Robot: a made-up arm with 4 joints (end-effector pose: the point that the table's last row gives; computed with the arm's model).
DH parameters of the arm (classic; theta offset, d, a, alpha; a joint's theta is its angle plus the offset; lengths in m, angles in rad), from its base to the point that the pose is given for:
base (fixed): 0.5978 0 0.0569 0
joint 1: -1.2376 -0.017 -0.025 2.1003
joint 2: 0 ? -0.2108 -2.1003
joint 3: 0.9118 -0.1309 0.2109 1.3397
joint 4: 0 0.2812 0.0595 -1.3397
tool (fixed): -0.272 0.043 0 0
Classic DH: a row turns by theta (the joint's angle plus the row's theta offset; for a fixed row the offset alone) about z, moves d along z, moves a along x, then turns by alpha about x.
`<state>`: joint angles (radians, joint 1 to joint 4).
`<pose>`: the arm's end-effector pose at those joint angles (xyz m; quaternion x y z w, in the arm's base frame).
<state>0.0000 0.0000 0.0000 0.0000</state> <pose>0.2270 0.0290 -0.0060 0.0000 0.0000 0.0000 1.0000</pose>
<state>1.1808 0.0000 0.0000 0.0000</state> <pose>0.1182 0.1973 -0.0060 0.0000 0.0000 0.5567 0.8307</pose>
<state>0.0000 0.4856 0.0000 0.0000</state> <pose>0.2018 -0.0057 0.0673 -0.1239 -0.1665 -0.1214 0.9707</pose>
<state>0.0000 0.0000 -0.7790 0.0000</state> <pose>-0.0035 -0.1506 -0.0060 0.0000 0.0000 -0.3797 0.9251</pose>
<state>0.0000 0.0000 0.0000 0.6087</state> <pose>0.1920 0.0256 0.0198 0.0784 -0.2810 0.0686 0.9540</pose>
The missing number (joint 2, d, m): -0.0682
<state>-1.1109 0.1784 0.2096 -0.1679</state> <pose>0.1910 -0.1439 0.0092 -0.0554 0.0574 -0.4958 0.8648</pose>
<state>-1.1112 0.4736 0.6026 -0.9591</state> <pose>0.3032 -0.1706 -0.0142 -0.1321 0.4028 -0.5041 0.7524</pose>
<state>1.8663 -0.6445 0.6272 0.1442</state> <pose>-0.2732 0.0884 -0.0095 0.0770 0.2802 0.9446 0.1527</pose>
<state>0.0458 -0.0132 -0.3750 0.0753</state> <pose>0.1366 -0.0741 -0.0036 0.0065 -0.0313 -0.1521 0.9879</pose>
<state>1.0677 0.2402 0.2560 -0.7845</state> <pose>0.1222 0.2696 -0.0219 -0.2969 0.1428 0.4292 0.8410</pose>
